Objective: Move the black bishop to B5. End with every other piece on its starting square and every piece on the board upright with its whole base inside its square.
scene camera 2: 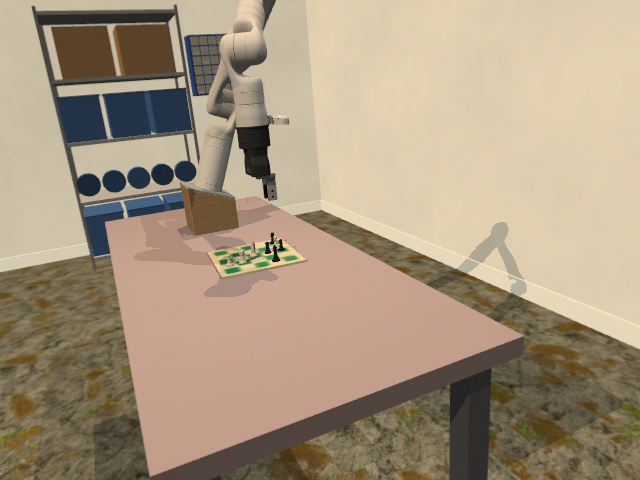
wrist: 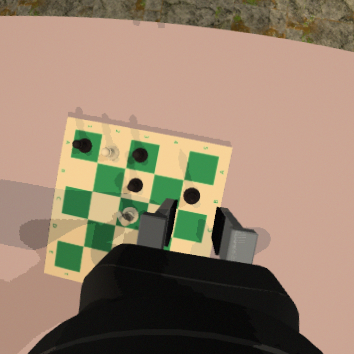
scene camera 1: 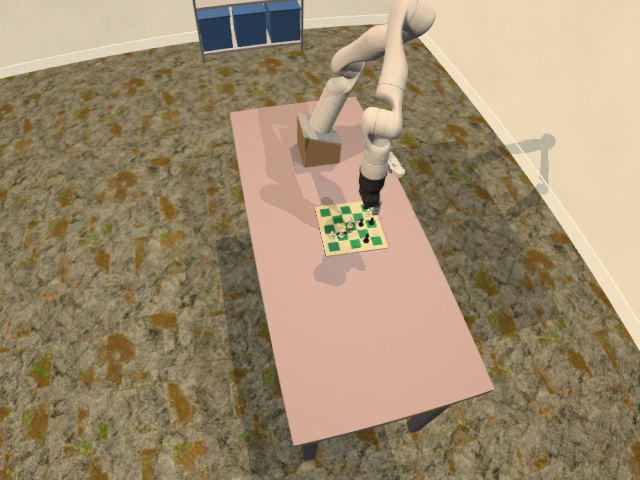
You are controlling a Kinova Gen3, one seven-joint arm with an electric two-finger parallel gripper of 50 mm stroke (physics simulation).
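Where they show: gripper, between the fingertips: [scene camera 2: 270,198] [wrist: 194,218] [scene camera 1: 373,210]; arm's base, origin of its link: [scene camera 2: 208,188] [scene camera 1: 319,126].
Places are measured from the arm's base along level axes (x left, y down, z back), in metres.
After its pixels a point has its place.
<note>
The black bishop [scene camera 1: 366,239] {x 0.092, y 0.108, z -0.490 m} [scene camera 2: 275,254] {x 0.093, y 0.105, z -0.490 m} [wrist: 192,196] {x 0.097, y 0.084, z -0.486 m} stands upright on B5 of the green and cream board [scene camera 1: 345,249] {x 0.016, y 0.123, z -0.512 m} [scene camera 2: 301,259] {x 0.154, y 0.123, z -0.514 m} [wrist: 225,156] {x 0.152, y 0.123, z -0.517 m}, its base appearing inside the square. My gripper [scene camera 1: 376,209] {x 0.098, y -0.041, z -0.487 m} [scene camera 2: 269,197] {x 0.098, y -0.041, z -0.487 m} [wrist: 194,218] {x 0.098, y -0.041, z -0.487 m} is open and empty, well above the board; its fingers frame part of columns 4 and 5 in the wrist view. Black pieces also stand on A1 [wrist: 84,145] {x 0.125, y 0.111, z -0.340 m}, A3 [wrist: 140,155] {x 0.129, y 0.101, z -0.415 m} and B3 [wrist: 135,185] {x 0.092, y 0.101, z -0.417 m}. White pieces stand on A2 [wrist: 109,152] {x 0.124, y 0.101, z -0.378 m} and C3 [wrist: 128,216] {x 0.054, y 0.099, z -0.418 m}. In the wrist view the gripper body hides the lower right of the board.
Two more white pieces [scene camera 2: 242,257] {x 0.013, y 0.107, z -0.457 m} [scene camera 2: 230,260] {x -0.019, y 0.108, z -0.459 m} stand at the board's left. The board lies on the pink table [scene camera 1: 356,320] {x 0.003, y 0.128, z -0.775 m} [scene camera 2: 289,330] {x 0.020, y 0.129, z -0.853 m}. The arm's wooden base block [scene camera 1: 320,150] {x -0.010, y 0.047, z -0.092 m} [scene camera 2: 214,214] {x -0.002, y 0.070, z -0.092 m} stands behind the board. A shelf unit [scene camera 2: 118,79] stands at the back wall.
</note>
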